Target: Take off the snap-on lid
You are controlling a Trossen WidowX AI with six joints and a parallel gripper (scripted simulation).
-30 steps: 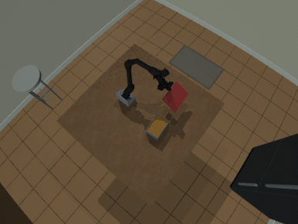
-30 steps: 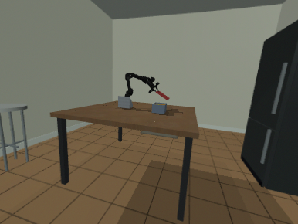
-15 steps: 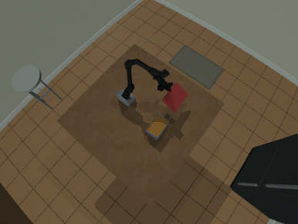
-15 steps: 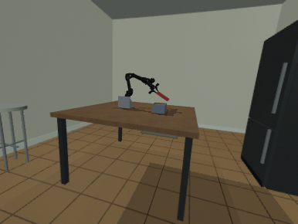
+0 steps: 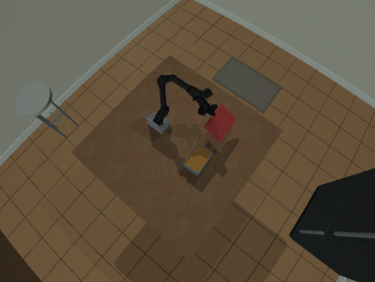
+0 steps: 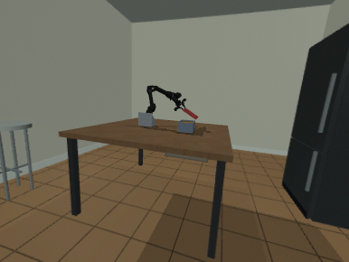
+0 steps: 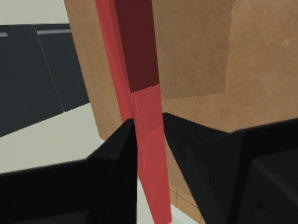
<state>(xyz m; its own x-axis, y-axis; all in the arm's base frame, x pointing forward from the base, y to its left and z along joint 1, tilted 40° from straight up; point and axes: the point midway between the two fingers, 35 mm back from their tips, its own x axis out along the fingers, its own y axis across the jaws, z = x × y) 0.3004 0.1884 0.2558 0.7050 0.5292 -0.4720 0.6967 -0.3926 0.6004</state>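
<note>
Now: the red lid 70 mm ahead of my gripper tip, 10 mm to the left of it and 40 mm below it. From my gripper tip the other things lie so: storage box (120 mm ahead, 310 mm to the right, 140 mm below).
</note>
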